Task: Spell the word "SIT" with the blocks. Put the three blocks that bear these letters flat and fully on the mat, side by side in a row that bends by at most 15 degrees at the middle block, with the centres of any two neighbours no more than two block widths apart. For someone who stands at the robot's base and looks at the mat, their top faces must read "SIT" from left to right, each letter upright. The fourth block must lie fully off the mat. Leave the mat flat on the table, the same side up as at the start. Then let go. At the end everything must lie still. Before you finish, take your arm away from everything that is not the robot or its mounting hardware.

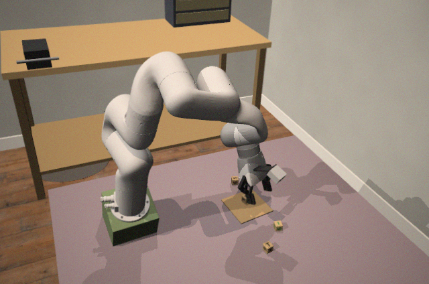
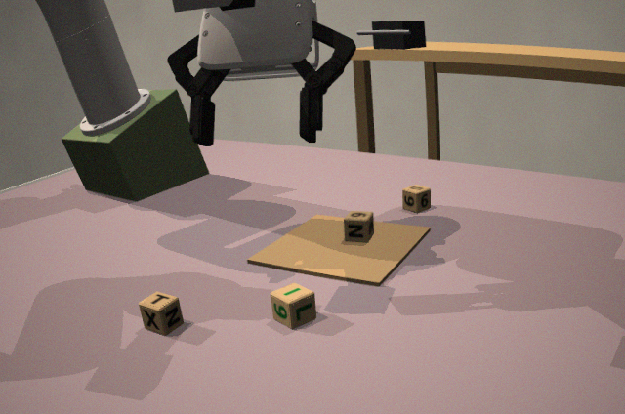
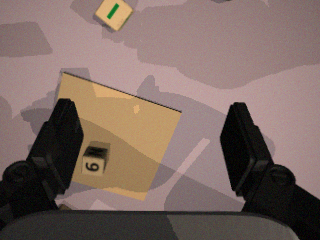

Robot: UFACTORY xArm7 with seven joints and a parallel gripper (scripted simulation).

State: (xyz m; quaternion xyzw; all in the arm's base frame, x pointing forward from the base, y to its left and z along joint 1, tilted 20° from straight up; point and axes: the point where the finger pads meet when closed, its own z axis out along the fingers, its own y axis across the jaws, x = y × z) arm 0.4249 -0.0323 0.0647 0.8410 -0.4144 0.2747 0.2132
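The tan mat lies 14 cm below my hand and 10 cm to the left of it. Also, from my hand: wooden block (13 cm below, 12 cm to the right).
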